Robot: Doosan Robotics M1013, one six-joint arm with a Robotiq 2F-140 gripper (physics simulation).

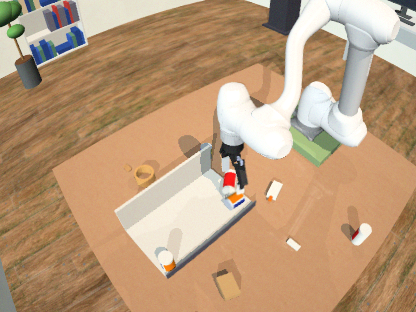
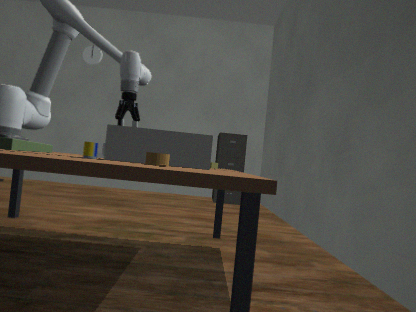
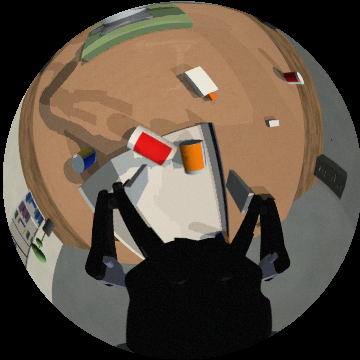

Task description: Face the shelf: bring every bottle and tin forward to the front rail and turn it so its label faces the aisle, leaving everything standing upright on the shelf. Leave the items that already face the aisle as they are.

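Places are measured from the arm's base along level axes (x ahead, y left, z up), in metres.
Pixels of known places: gripper, between the fingertips: [image 1: 232, 181] [image 3: 188, 175]; arm's base, origin of its link: [image 1: 308, 125].
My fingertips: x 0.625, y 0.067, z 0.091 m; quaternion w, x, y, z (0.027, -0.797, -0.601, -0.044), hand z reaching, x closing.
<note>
For each thing: its top centre in the pictures, then the offset to it from my fingertips.
- dark front rail, centre of its top: [image 3: 226, 203] [image 1: 214, 236] 0.180 m ahead, 0.107 m left, 0.102 m down
- white bottle with an orange label, centre of its top: [image 1: 165, 257] 0.389 m ahead, 0.093 m left, 0.035 m down
- blue tin, centre of its top: [image 3: 195, 159] [image 1: 234, 197] 0.006 m ahead, 0.026 m left, 0.076 m down
- red-labelled bottle, centre of its top: [image 3: 149, 148] [image 1: 230, 178] 0.042 m back, 0.060 m right, 0.073 m down
- yellow tin, centre of its top: [image 3: 77, 163] [image 2: 91, 142] 0.077 m back, 0.272 m right, 0.074 m down
- wooden ring, centre of its top: [image 2: 158, 153] [image 1: 143, 172] 0.234 m ahead, 0.339 m right, 0.094 m down
- tan box, centre of its top: [image 1: 228, 285] 0.268 m ahead, 0.301 m left, 0.094 m down
- white box with an orange part, centre of its top: [image 3: 203, 82] [image 1: 274, 190] 0.173 m back, 0.093 m left, 0.116 m down
- small white block, centre of its top: [image 3: 274, 122] [image 1: 293, 244] 0.054 m back, 0.336 m left, 0.132 m down
- red cylinder, centre of its top: [image 1: 365, 229] 0.288 m back, 0.530 m left, 0.045 m down
The shelf [image 1: 182, 220] [image 2: 165, 145] [image 3: 165, 210] has a dark front rail [image 1: 215, 237] [image 3: 219, 175]. A white bottle with an orange label [image 1: 167, 260] stands upright at its left front corner. An orange and blue tin [image 1: 235, 201] [image 3: 192, 157] appears to lie on its side near the right end. A red-labelled bottle [image 1: 229, 182] [image 3: 152, 146] is tilted beside it, near the end wall; its contact is unclear. A blue and yellow tin [image 2: 90, 150] [image 3: 84, 161] stands outside the shelf. My gripper [image 1: 234, 175] [image 2: 127, 122] [image 3: 188, 175] is open and empty above the shelf's right end.
On the table are a wooden ring [image 1: 144, 184], a tan box [image 1: 227, 286], a white box with an orange part [image 1: 274, 189] [image 3: 201, 81], a small white block [image 1: 293, 244] [image 3: 272, 123] and a white and red cylinder [image 1: 362, 234] [image 3: 293, 78]. The green base [image 1: 317, 152] [image 3: 145, 27] carries the arm.
</note>
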